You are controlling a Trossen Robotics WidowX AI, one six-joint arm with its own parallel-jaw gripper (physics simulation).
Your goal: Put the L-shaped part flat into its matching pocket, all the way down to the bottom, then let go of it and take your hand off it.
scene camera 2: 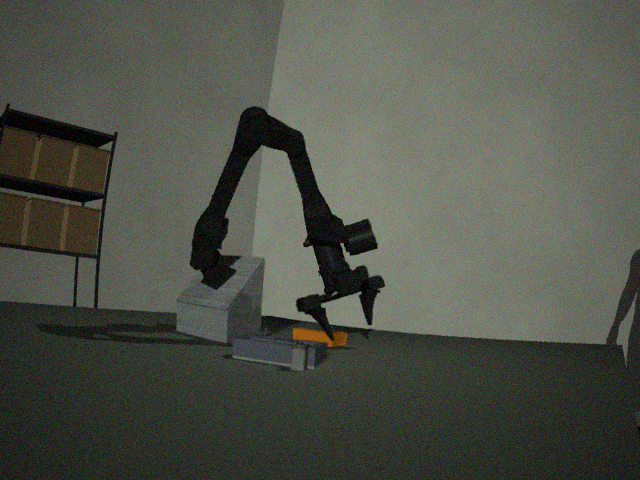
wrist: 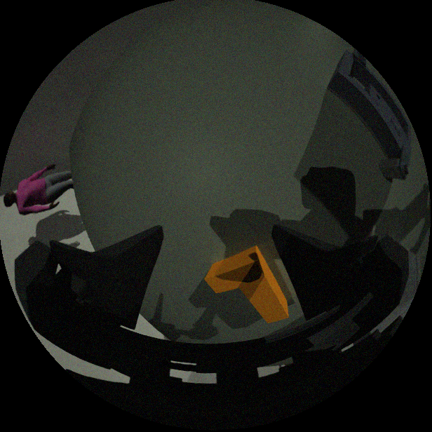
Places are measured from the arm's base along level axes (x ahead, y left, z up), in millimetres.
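Where they show: gripper, fingertip midpoint: (scene camera 2: 351,331); arm's base at its link origin: (scene camera 2: 218,277).
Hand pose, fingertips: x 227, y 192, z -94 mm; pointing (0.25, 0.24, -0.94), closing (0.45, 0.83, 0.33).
Observation:
Each offset is from my fingertips to the centre of the thing. "spot": to the spot under its first point.
The orange L-shaped part @(spot: dx -110, dy -22, dz -19 mm) (scene camera 2: 306,334) (wrist: 265,295) lies flat on the dark table, outside the grey-blue pocket block @(dx +49, dy -254, dz -15 mm) (scene camera 2: 263,349) (wrist: 370,107). In the wrist view its corner points up, between the fingers but nearer the right one. My gripper (scene camera 2: 350,331) (wrist: 218,231) is open and empty, its fingers wide apart and above the table. In the scene view one fingertip overlaps the right end of the part; whether they touch cannot be told. The inside of the pocket is hidden in the scene view and seen steeply from the side in the wrist view.
The pale grey sloped base (scene camera 2: 204,317) of the arm stands behind the block, to its left. A shelf rack (scene camera 2: 105,206) with cardboard boxes stands at the far left. A person in pink (wrist: 34,196) shows at the left of the wrist view. Arm shadows cross the table.

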